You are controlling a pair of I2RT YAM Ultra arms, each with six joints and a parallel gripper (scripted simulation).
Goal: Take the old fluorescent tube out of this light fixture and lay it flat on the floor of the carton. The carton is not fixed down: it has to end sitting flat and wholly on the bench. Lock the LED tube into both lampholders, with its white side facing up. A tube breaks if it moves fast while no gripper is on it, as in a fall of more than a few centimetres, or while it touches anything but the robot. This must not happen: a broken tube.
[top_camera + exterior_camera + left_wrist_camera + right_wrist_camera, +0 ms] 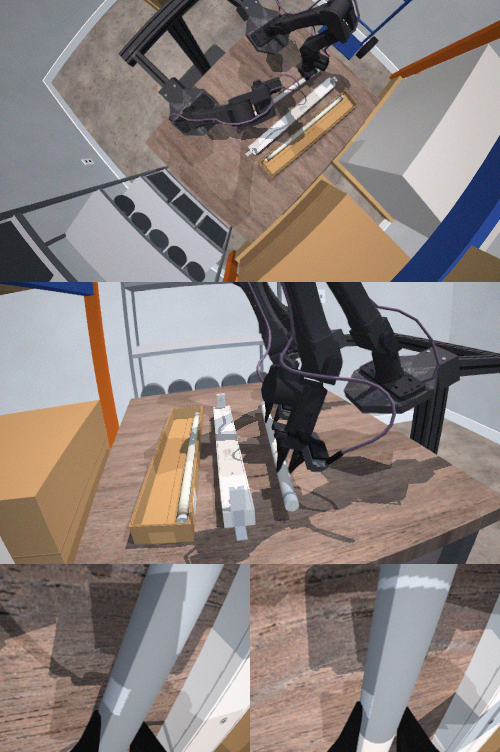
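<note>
The LED tube lies 4 cm behind my left hand, 17 cm to the right of it and 1 cm below it. Also, from my left hand: old fluorescent tube (18 cm ahead, 21 cm to the right, 3 cm below); then carton (22 cm ahead, 22 cm to the right, 2 cm below); then grey light fixture (8 cm ahead, 20 cm to the right, 1 cm above).
The LED tube is 12 cm to the left of my right hand, 3 cm ahead of it and 1 cm below it. Round my right hand: old fluorescent tube (25 cm ahead, 7 cm to the left, 3 cm below); then carton (29 cm ahead, 7 cm to the left, 2 cm below); then grey light fixture (15 cm ahead, 8 cm to the left, 1 cm above).
</note>
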